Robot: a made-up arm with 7 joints.
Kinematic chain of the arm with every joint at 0, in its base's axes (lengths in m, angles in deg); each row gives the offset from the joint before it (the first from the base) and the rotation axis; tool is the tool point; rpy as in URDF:
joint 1: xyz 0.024 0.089 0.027 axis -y
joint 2: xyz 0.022 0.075 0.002 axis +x
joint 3: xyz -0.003 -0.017 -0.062 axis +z
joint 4: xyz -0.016 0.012 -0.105 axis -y
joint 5: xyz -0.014 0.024 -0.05 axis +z
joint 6: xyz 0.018 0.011 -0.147 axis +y
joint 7: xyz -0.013 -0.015 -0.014 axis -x
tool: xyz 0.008 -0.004 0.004 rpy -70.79 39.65 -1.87
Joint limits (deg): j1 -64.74..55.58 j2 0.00..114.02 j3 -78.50..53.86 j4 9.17..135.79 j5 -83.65..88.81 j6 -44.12..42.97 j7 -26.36..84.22
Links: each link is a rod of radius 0.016 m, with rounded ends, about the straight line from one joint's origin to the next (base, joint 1, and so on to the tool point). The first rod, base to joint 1, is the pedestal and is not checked.
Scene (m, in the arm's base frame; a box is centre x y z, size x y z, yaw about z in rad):
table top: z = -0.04
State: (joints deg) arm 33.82 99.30 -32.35 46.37 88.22 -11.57 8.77
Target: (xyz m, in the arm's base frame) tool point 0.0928 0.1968 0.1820
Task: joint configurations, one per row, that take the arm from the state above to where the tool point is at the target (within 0.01 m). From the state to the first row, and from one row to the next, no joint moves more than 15 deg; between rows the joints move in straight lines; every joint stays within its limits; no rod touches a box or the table.
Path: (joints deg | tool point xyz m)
1: 37.45 99.13 -27.53 60.36 87.21 -11.29 8.76 | 0.1714 0.4426 0.1393
2: 41.07 98.97 -22.71 74.35 86.21 -11.01 8.75 | 0.1813 0.3959 0.1605
3: 44.70 98.80 -17.88 88.33 85.20 -10.73 8.74 | 0.1764 0.3446 0.1803
4: 48.33 98.63 -13.06 102.32 84.20 -10.45 8.73 | 0.1577 0.2920 0.1931
5: 51.95 98.47 -8.24 116.31 83.19 -10.17 8.72 | 0.1282 0.2416 0.1947
6: 55.58 98.30 -3.42 130.30 82.18 -9.89 8.70 | 0.0928 0.1968 0.1820

